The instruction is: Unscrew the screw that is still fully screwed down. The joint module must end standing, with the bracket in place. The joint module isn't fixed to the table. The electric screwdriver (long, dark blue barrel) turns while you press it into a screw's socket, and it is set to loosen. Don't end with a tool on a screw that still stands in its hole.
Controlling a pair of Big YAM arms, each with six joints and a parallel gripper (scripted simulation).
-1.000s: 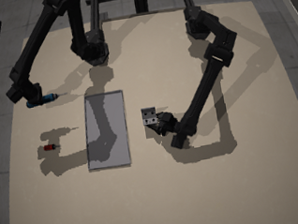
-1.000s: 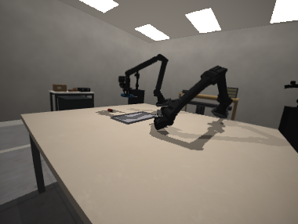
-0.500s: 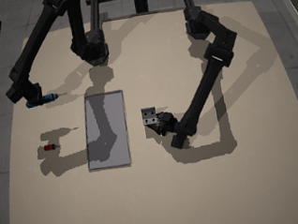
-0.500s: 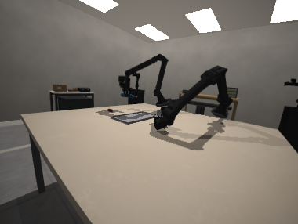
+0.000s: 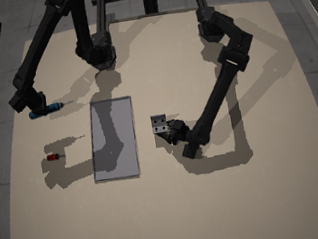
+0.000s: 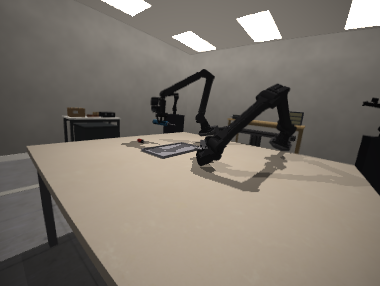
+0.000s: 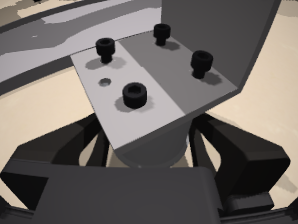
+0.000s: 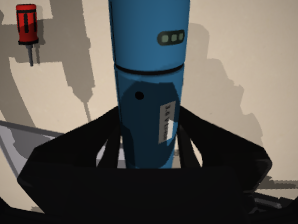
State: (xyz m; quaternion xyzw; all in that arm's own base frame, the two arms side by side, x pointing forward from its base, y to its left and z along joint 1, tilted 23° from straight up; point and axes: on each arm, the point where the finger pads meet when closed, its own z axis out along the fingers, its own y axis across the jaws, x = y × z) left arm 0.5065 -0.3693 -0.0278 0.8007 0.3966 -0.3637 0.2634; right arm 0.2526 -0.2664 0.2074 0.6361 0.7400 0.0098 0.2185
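The joint module is 1 cm above my left hand. From my left hand the other things lie so: grey bracket: 5 cm above; then flat grey tray: 3 cm behind, 24 cm to the right, 2 cm below; then red-handled tool: 55 cm to the right, 1 cm below.
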